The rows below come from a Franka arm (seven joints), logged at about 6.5 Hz.
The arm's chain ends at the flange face. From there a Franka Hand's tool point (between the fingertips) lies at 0.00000 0.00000 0.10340 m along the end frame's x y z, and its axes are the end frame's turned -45 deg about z.
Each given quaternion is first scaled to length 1.
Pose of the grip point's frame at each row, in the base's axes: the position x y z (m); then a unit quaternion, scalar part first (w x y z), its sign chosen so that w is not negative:
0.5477 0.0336 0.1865 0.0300 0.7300 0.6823 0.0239
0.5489 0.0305 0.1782 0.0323 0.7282 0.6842 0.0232
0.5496 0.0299 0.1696 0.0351 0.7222 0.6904 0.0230
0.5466 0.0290 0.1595 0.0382 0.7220 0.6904 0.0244
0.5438 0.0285 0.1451 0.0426 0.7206 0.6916 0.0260
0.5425 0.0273 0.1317 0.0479 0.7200 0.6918 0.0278
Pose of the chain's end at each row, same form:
0.5399 0.0348 0.2896 0.0186 0.9356 0.3510 0.0336
0.5408 0.0321 0.2813 0.0210 0.9346 0.3535 0.0338
0.5412 0.0319 0.2726 0.0236 0.9314 0.3615 0.0347
0.5375 0.0312 0.2625 0.0260 0.9312 0.3616 0.0372
0.5338 0.0311 0.2480 0.0294 0.9304 0.3632 0.0403
0.5315 0.0305 0.2345 0.0336 0.9299 0.3636 0.0440

